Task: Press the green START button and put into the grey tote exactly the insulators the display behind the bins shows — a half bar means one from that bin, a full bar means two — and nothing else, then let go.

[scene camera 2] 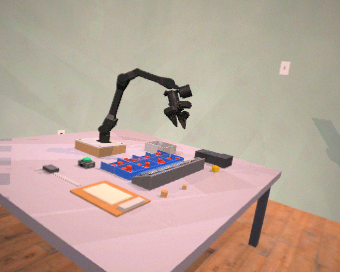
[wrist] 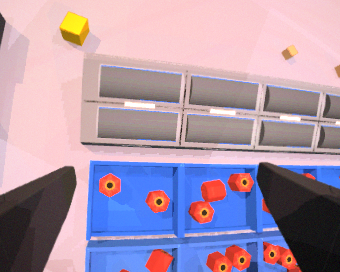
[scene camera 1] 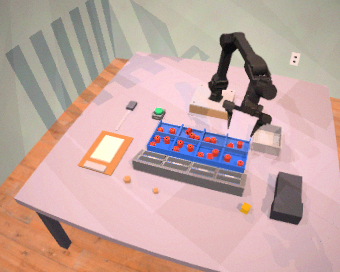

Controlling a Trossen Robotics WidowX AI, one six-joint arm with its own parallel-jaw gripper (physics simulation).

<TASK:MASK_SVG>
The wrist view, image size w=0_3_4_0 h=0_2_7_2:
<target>my gripper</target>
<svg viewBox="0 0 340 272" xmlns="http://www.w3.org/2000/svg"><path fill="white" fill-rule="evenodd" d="M74 166L61 167L0 195L0 272L44 271L69 213L76 190L77 179ZM259 162L256 175L257 184L264 202L300 271L340 272L340 188L270 162Z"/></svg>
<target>yellow cube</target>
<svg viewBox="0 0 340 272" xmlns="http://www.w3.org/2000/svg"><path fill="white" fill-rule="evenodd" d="M68 11L59 27L62 37L66 41L82 46L89 33L88 19Z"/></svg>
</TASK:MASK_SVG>
